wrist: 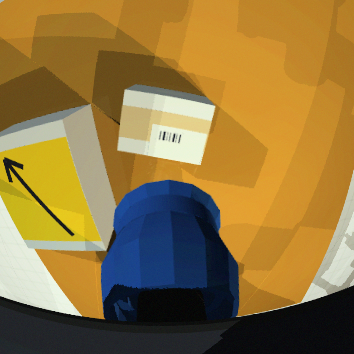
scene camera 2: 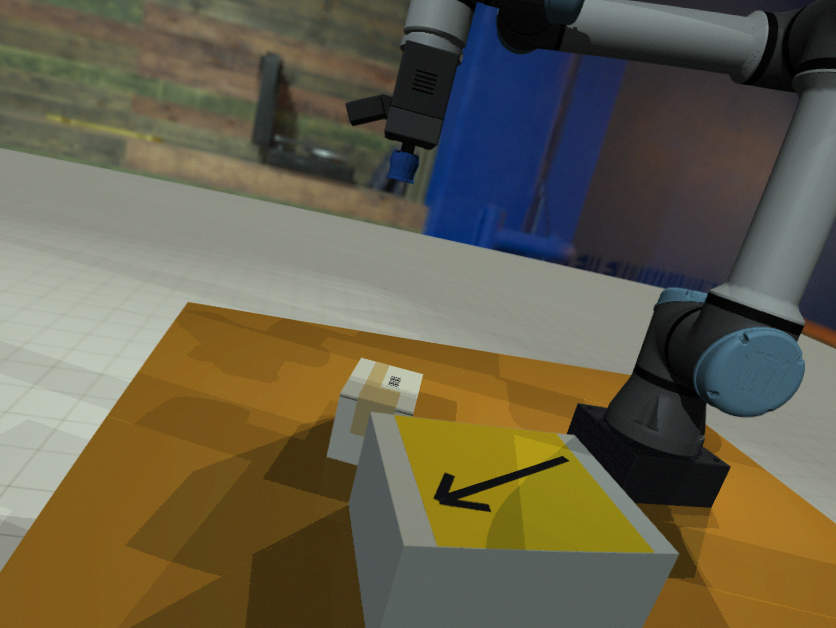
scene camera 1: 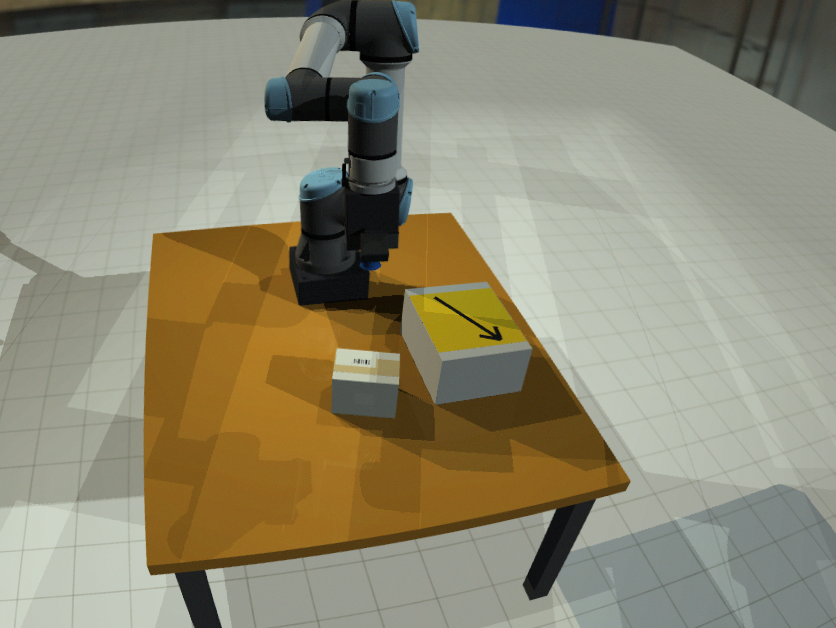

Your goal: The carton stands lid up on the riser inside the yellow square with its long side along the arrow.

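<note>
A white carton (scene camera 1: 366, 381) (scene camera 2: 383, 392) (wrist: 167, 125) with a tan tape band and a barcode label on its top stands on the table beside the riser. The grey riser (scene camera 1: 481, 373) (scene camera 2: 527, 586) (wrist: 90, 175) carries a yellow square (scene camera 1: 459, 331) (scene camera 2: 540, 500) (wrist: 45, 220) with a black arrow (scene camera 1: 468, 319) (scene camera 2: 503, 478) (wrist: 39, 196) running diagonally across it. No carton is on the square. My gripper, a blue suction cup (scene camera 1: 370, 265) (scene camera 2: 401, 177) (wrist: 167, 200), is open and holds nothing. It hangs high above the table, apart from the carton.
The brown table (scene camera 1: 223, 378) (scene camera 2: 223, 432) (wrist: 240, 195) bears the carton and the riser. The arm's dark base (scene camera 1: 332, 287) (scene camera 2: 665, 473) stands at the table's back in the first scene view. The riser is taller than the table top and stands close beside the carton.
</note>
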